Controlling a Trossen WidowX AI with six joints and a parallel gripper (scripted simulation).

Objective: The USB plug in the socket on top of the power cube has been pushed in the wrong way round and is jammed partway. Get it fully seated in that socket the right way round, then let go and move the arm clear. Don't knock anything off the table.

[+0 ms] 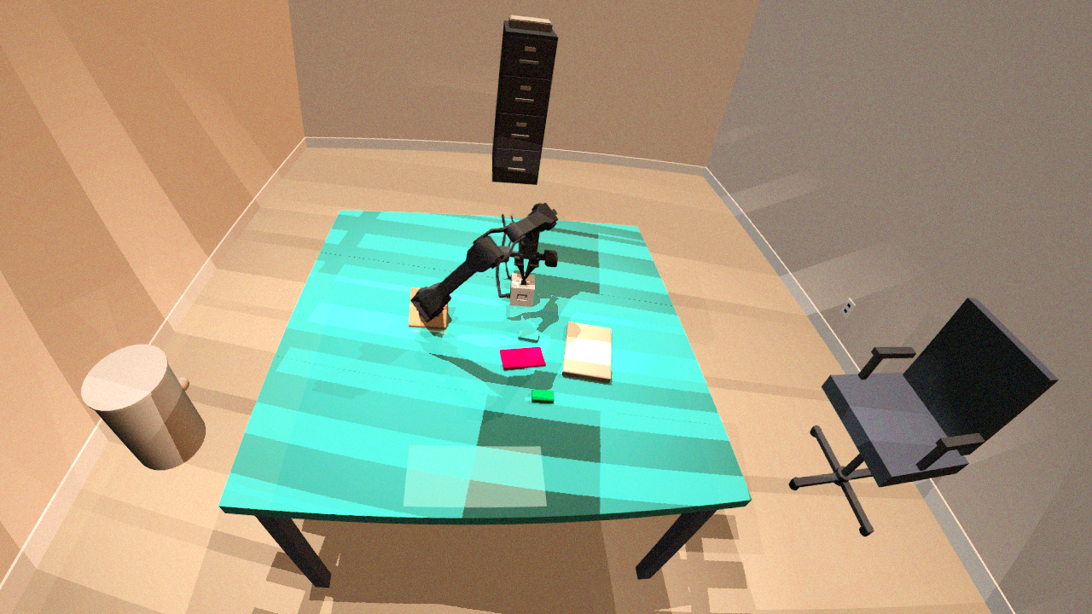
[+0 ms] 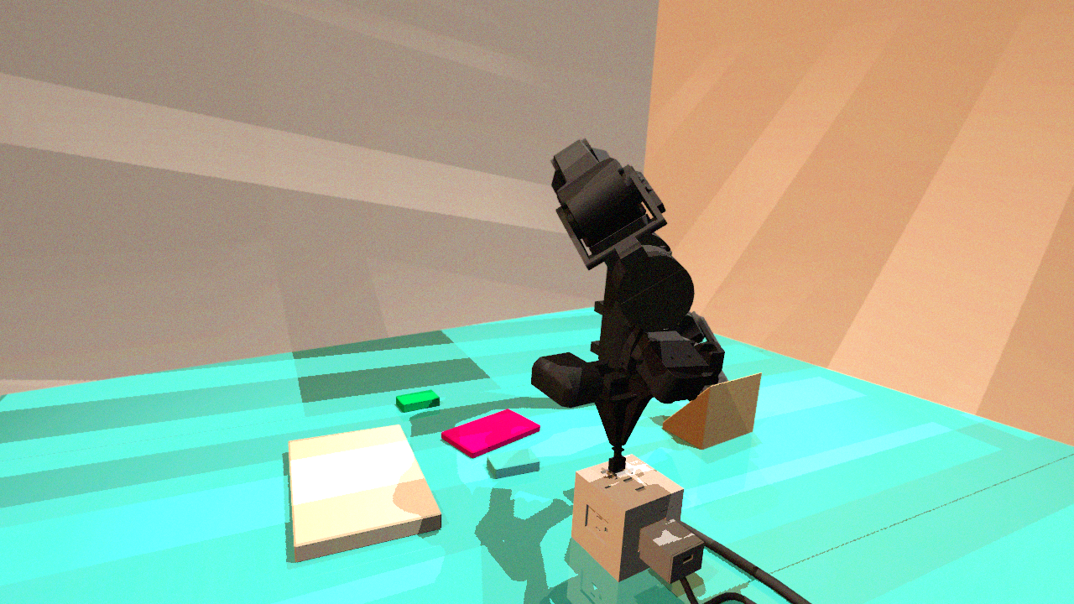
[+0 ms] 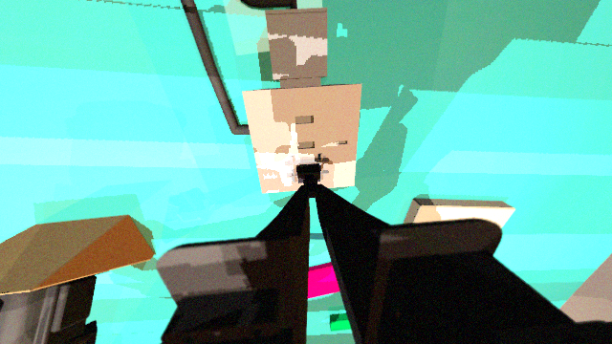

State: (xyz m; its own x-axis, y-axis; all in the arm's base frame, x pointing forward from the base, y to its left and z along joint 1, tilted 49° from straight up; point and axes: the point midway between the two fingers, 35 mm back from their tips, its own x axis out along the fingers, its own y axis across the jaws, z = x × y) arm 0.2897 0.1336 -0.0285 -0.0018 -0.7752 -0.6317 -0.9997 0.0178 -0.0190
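Now: gripper tip 2 cm above the dark USB plug. The rest, counted from my gripper tip: USB socket (4 cm below); then magenta block (25 cm to the right, 10 cm below); then small teal block (16 cm to the right, 10 cm below, 2 cm ahead).
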